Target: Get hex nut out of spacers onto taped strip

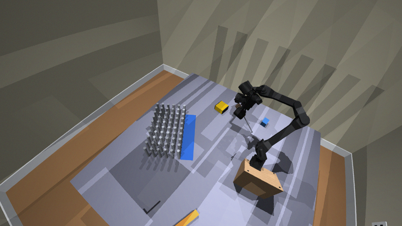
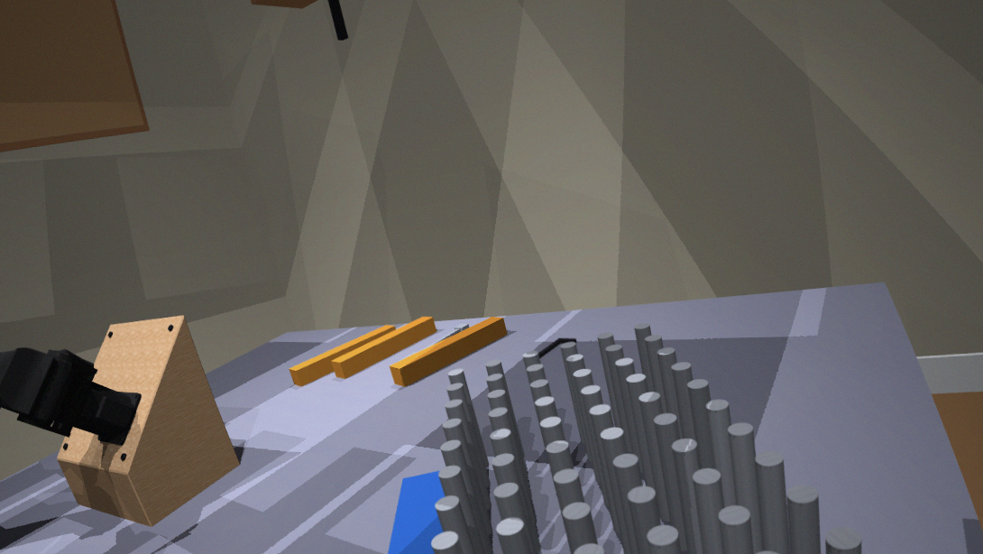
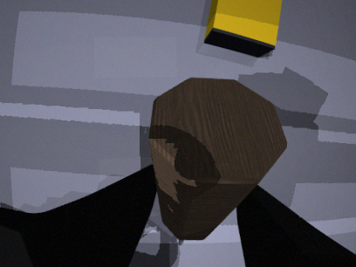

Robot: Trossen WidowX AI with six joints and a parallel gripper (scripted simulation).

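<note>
Right now the blue taped strip is 24 cm ahead of my gripper tip, 25 cm to the left of it and 17 cm below it. Also, from my gripper tip: yellow block: 16 cm ahead, 10 cm to the right, 15 cm below; wooden-handled pick: 7 cm behind, 8 cm below; blue cube: 20 cm behind, 16 cm to the right, 15 cm below.
</note>
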